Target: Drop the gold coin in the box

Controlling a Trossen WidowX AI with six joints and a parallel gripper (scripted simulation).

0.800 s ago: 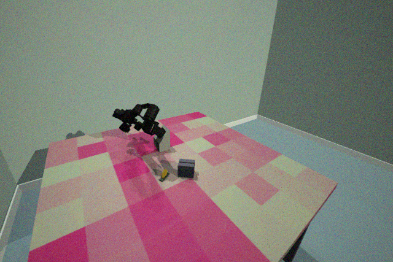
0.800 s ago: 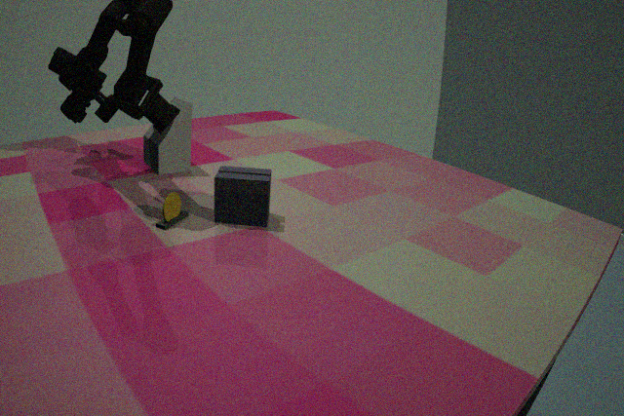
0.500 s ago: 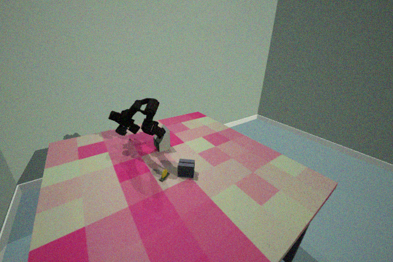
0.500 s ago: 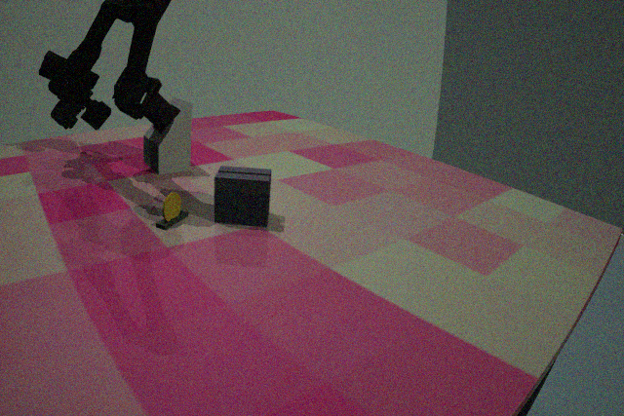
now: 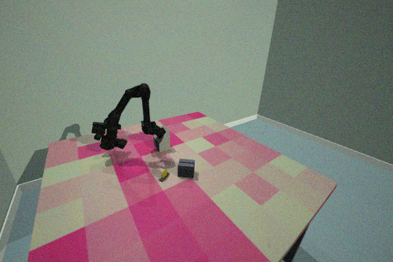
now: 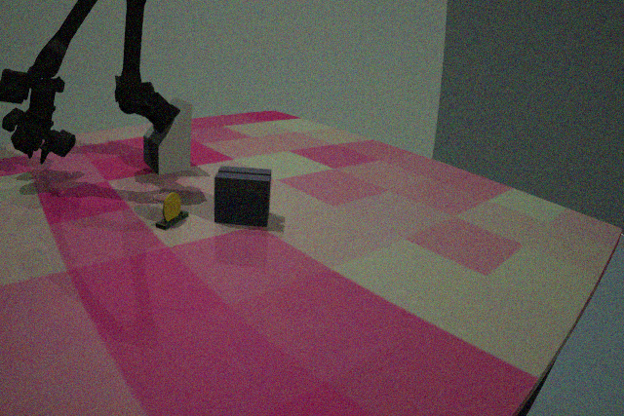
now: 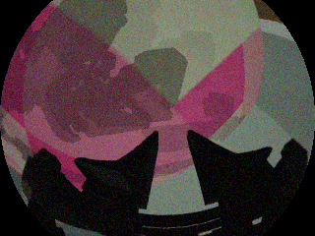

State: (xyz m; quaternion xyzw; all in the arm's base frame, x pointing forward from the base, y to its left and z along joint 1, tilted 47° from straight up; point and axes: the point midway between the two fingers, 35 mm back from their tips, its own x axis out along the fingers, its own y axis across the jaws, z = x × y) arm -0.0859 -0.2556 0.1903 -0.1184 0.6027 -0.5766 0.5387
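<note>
Now: the gold coin 40 cm ahead of my gripper tip and 23 cm to the left of it.
</note>
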